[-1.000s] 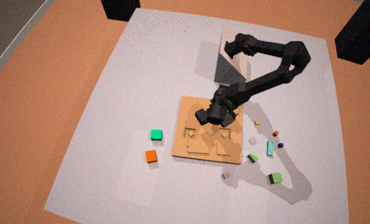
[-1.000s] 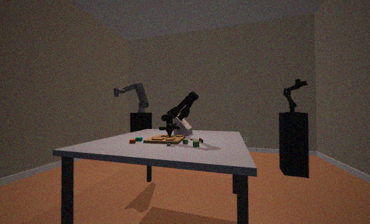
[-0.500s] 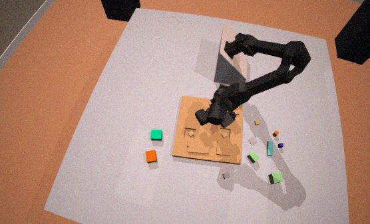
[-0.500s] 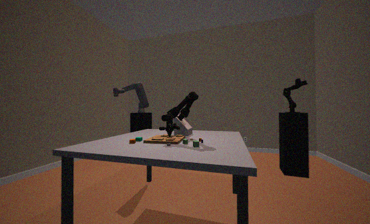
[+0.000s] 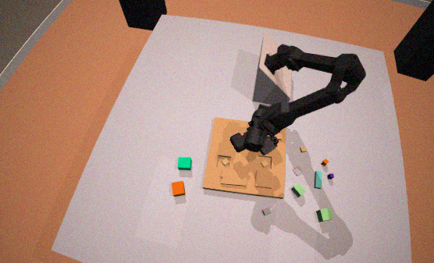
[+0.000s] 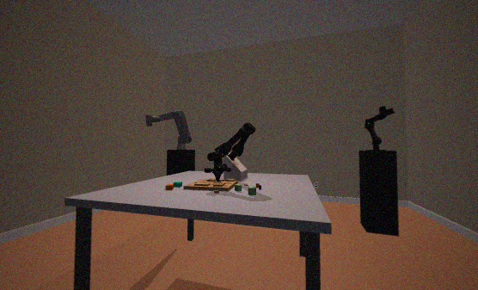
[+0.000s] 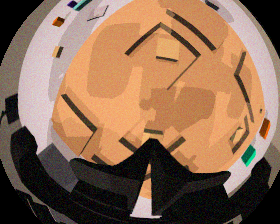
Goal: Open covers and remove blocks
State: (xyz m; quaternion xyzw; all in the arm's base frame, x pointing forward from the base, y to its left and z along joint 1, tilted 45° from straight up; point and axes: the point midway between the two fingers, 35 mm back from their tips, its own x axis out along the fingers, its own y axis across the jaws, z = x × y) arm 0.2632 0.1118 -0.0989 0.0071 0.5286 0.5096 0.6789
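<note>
The tan puzzle board is 50 mm ahead of my gripper tip and 10 mm to the left of it. Also, from my gripper tip: teal bar 70 mm ahead, 280 mm to the left, 10 mm below; then tiny orange cube 290 mm to the left, 10 mm below; then green block 150 mm ahead, 230 mm to the right, 10 mm below.
</note>
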